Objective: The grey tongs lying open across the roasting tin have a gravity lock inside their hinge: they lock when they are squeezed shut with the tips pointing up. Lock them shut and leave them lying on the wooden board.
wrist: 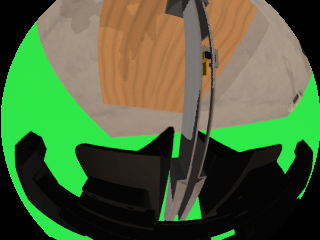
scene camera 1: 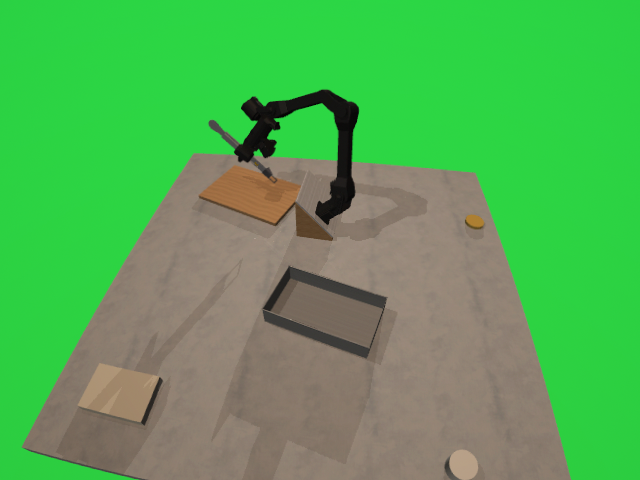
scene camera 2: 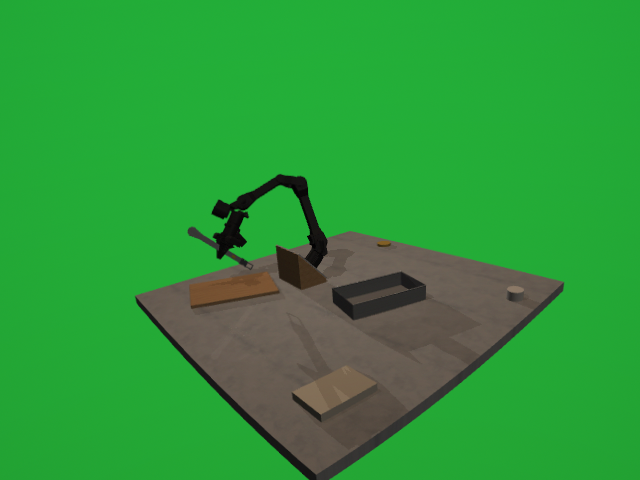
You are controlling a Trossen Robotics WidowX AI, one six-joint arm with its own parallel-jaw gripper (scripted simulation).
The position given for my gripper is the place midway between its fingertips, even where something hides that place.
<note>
I see my gripper point(scene camera 1: 239, 160), a flat block point(scene camera 1: 115, 392) and a wooden board point(scene camera 1: 251, 193).
The flat block shows as well in scene camera 2 point(scene camera 2: 325, 397). My gripper is seen too in the wrist view point(wrist: 180, 131). The wooden board is seen too in the wrist view point(wrist: 141, 58) and in scene camera 2 point(scene camera 2: 243, 287).
</note>
